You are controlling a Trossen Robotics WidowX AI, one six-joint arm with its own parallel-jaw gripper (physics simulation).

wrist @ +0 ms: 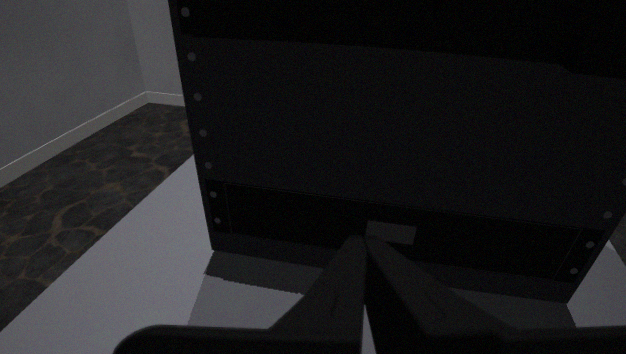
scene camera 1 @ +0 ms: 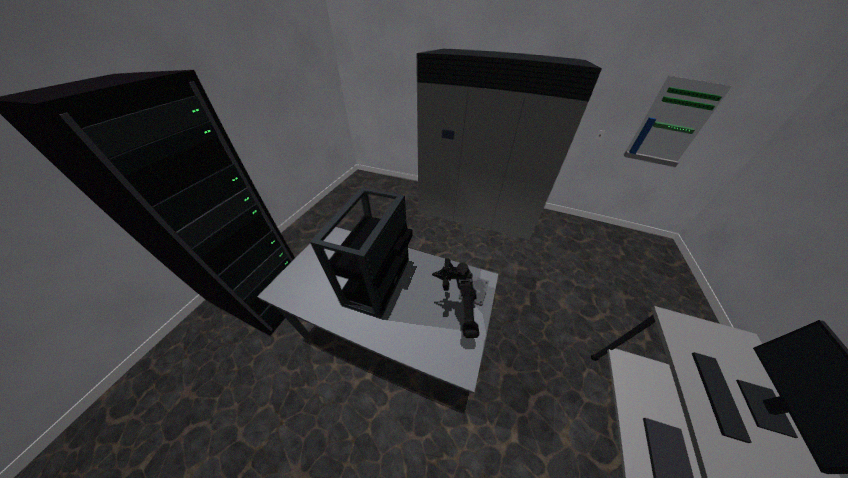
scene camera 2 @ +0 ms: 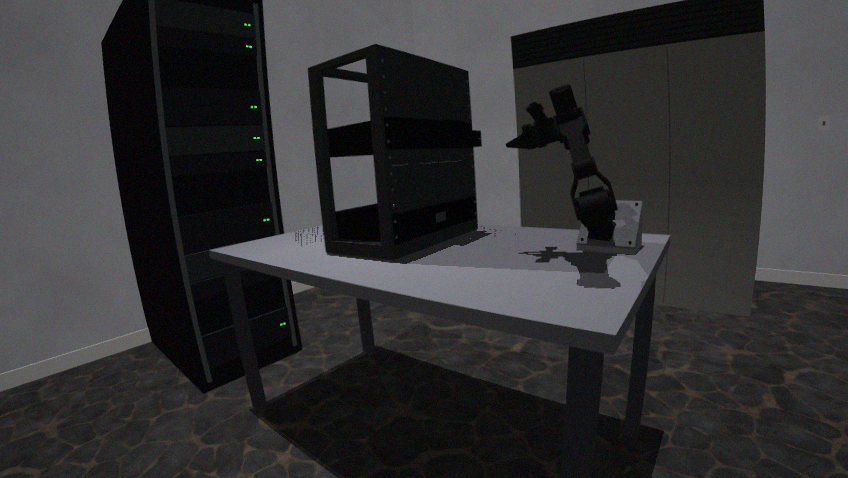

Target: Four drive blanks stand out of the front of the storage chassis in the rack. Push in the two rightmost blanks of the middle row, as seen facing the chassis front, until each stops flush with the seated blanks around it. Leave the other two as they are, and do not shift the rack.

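Pixels of known places: gripper, fingertip midpoint: (wrist: 361, 248) (scene camera 1: 432, 274) (scene camera 2: 506, 145); arm's base at its link origin: (scene camera 2: 602, 230).
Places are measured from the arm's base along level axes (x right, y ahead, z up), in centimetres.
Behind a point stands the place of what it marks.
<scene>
The rack (scene camera 1: 338, 248) {x -39.4, y 59.0, z 54.7 cm} (scene camera 2: 377, 89) {x -38.4, y 46.1, z 42.4 cm} stands upright on the table. The storage chassis (scene camera 2: 427, 134) {x -19.7, y 46.1, z 30.2 cm} (wrist: 350, 17) {x -19.8, y 46.1, z 28.4 cm} is a near-black band across its front; its bottom edge shows at the top of the wrist view. A dark block (scene camera 1: 406, 237) {x 0.9, y 46.1, z 31.8 cm} (scene camera 2: 476, 138) {x 6.3, y 46.3, z 29.0 cm} juts out at the chassis's far end, on the right when facing the front. The single blanks and their rows are too dark to tell apart. My gripper (scene camera 1: 434, 274) {x -13.7, y 22.4, z 24.9 cm} (scene camera 2: 507, 144) {x -13.7, y 22.4, z 24.9 cm} (wrist: 361, 248) {x -13.7, y 22.4, z 24.9 cm} is shut and empty. It points at the rack front, apart from it, at about the height of the jutting block in scene camera 2.
A black lower unit with a pale label (scene camera 2: 440, 216) {x -13.6, y 48.4, z 3.9 cm} (wrist: 391, 233) {x -13.2, y 48.4, z 3.7 cm} sits at the rack's bottom. The white table (scene camera 1: 439, 350) {x -40.8, y 5.0, z -5.5 cm} (scene camera 2: 492, 296) {x -47.6, y 6.7, z -5.5 cm} carries rack and arm. A tall server cabinet (scene camera 1: 136, 178) (scene camera 2: 136, 178) stands beyond the table, and a grey cabinet (scene camera 1: 486, 142) (scene camera 2: 623, 148) stands behind.
</scene>
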